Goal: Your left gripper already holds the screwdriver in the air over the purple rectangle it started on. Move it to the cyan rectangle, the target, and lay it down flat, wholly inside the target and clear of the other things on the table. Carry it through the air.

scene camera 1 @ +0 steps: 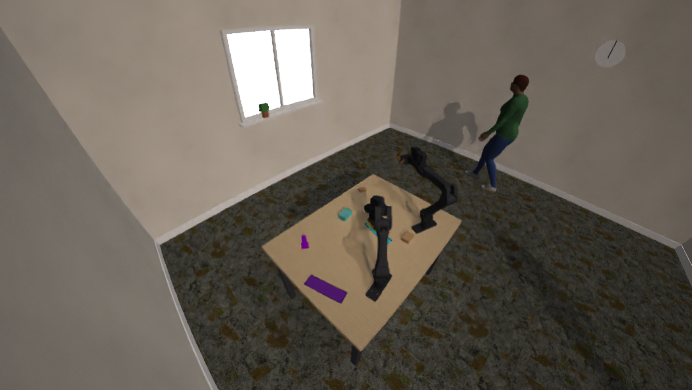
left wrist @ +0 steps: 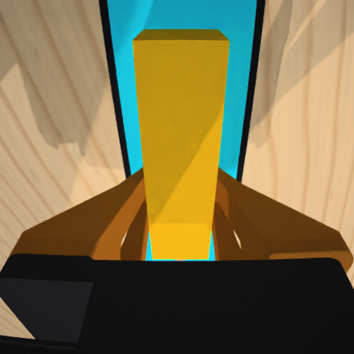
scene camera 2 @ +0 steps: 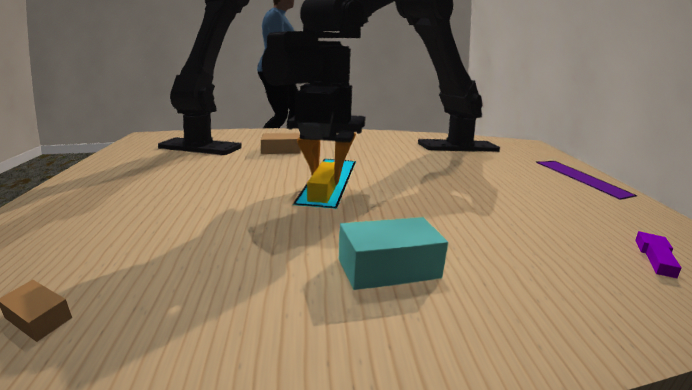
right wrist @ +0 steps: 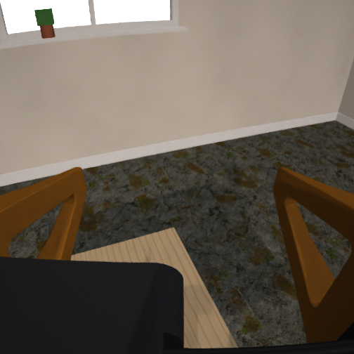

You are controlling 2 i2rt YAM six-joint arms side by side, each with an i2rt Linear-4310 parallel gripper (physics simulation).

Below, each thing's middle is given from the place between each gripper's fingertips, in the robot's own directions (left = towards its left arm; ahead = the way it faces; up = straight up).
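Scene:
The teal block (scene camera 2: 380, 253) is 460 mm to the left of my right hand, 390 mm below it and 160 mm ahead of it. Then there's the purple rectangle (scene camera 2: 591, 181), and that's 980 mm to the left of my right hand, 410 mm below and 120 mm behind it. As for the cyan rectangle (scene camera 2: 348, 166), my right hand is 110 mm past it, 430 mm to the right of it and 410 mm above it.
From my left hand, the teal block is 24 cm ahead, 4 cm to the left and 1 cm above, while the purple rectangle is 56 cm to the left, 1 cm below and 5 cm behind. With the cyan rectangle, my left hand is 1 cm above it, 1 cm to the right of it and 4 cm past it. Going by their middles, the cyan rectangle is the nearest to my left hand of the things named here.

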